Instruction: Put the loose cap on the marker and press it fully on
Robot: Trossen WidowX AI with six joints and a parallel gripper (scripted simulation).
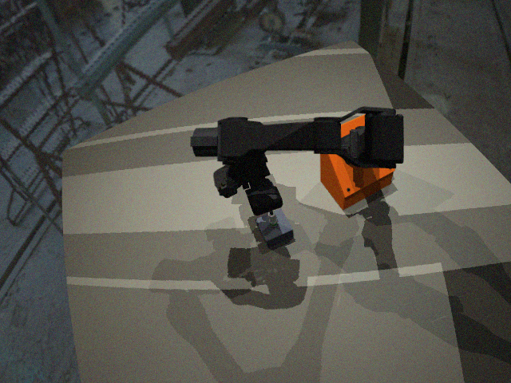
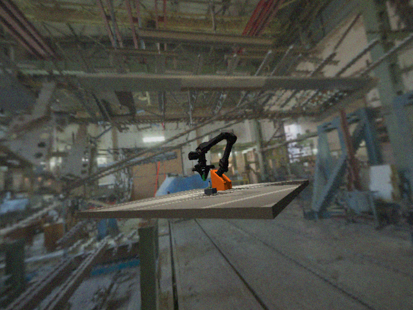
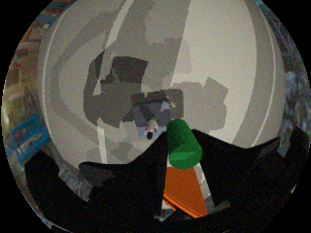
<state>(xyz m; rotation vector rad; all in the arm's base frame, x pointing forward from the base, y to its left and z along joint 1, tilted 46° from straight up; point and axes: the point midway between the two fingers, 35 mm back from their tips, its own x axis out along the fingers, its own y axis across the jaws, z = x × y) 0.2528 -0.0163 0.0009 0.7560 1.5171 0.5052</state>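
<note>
My gripper tip is 9 cm above the holder block, 4 cm to the right of it and 1 cm past it. Round my gripper tip: marker cap 1 cm above.
</note>
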